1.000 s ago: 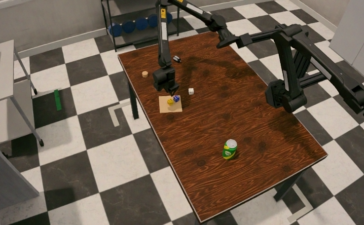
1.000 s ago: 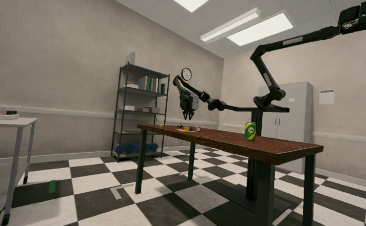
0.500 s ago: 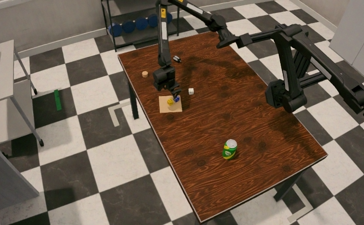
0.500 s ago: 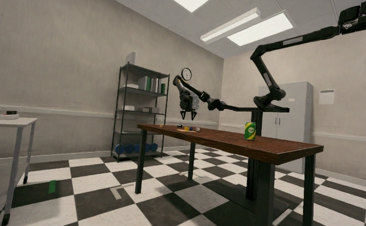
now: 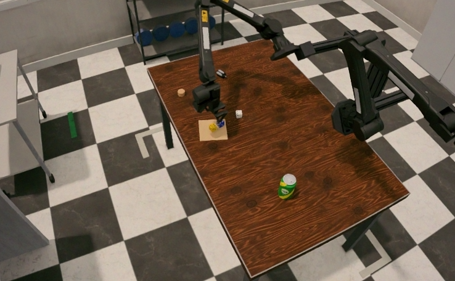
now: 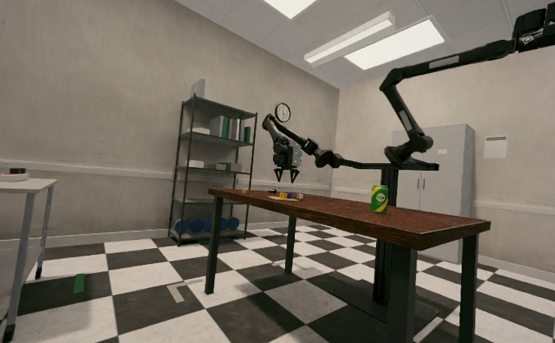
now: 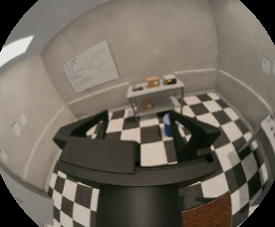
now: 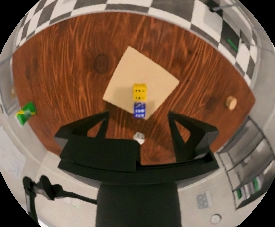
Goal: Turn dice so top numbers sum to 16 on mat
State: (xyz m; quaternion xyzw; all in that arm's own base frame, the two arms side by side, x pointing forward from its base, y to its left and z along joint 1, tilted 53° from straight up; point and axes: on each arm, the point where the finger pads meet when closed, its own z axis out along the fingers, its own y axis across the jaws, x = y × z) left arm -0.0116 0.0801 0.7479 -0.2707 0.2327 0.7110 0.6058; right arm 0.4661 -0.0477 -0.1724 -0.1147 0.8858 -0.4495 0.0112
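The white die lies 160 mm behind my right hand, 30 mm to the right of it and 90 mm below it. Round my right hand: yellow die 10 mm ahead, 80 mm below; tan mat 10 mm ahead, 100 mm below; blue die 40 mm behind, 10 mm to the right, 80 mm below.
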